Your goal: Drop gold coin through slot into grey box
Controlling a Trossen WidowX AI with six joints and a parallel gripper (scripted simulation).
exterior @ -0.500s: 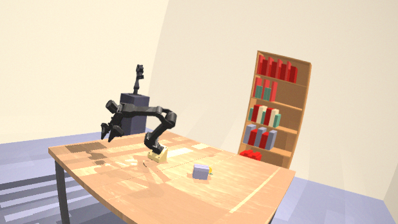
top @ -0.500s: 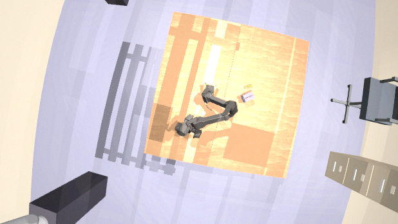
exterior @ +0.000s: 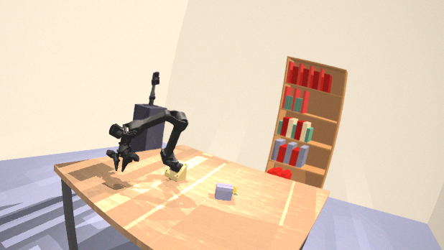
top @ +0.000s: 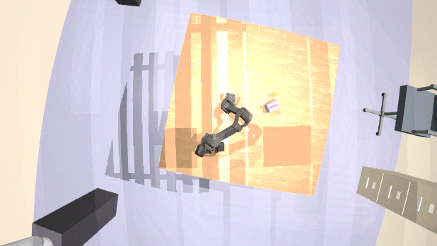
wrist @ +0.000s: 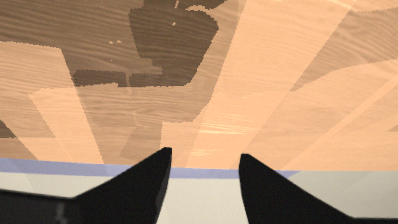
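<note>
The gold coin lies 360 mm ahead of my gripper tip, 520 mm to the left of it and 70 mm below it.
</note>
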